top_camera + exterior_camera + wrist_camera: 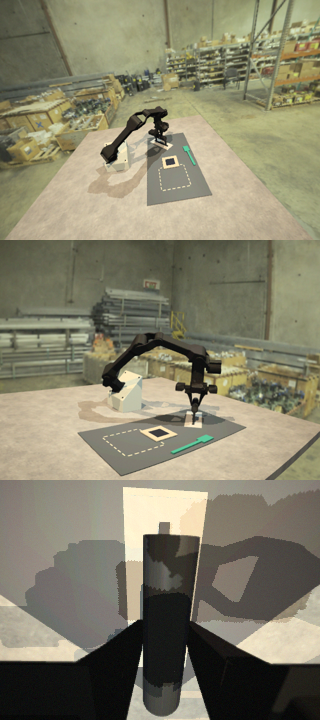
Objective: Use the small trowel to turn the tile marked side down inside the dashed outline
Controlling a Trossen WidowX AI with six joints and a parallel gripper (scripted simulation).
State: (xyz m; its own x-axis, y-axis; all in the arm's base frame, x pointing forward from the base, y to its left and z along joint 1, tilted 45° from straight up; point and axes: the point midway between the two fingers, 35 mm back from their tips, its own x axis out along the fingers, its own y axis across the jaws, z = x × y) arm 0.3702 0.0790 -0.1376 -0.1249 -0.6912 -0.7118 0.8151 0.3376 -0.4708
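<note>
Right now my gripper tip is 3 cm above the trowel, 2 cm to the left of it and 1 cm short of it. From my gripper tip the other things lie so: grey mat (20 cm to the right, 9 cm below, 2 cm ahead); then tile (24 cm to the right, 6 cm below, 1 cm ahead); then green flat tool (20 cm to the right, 16 cm ahead, 6 cm below).
</note>
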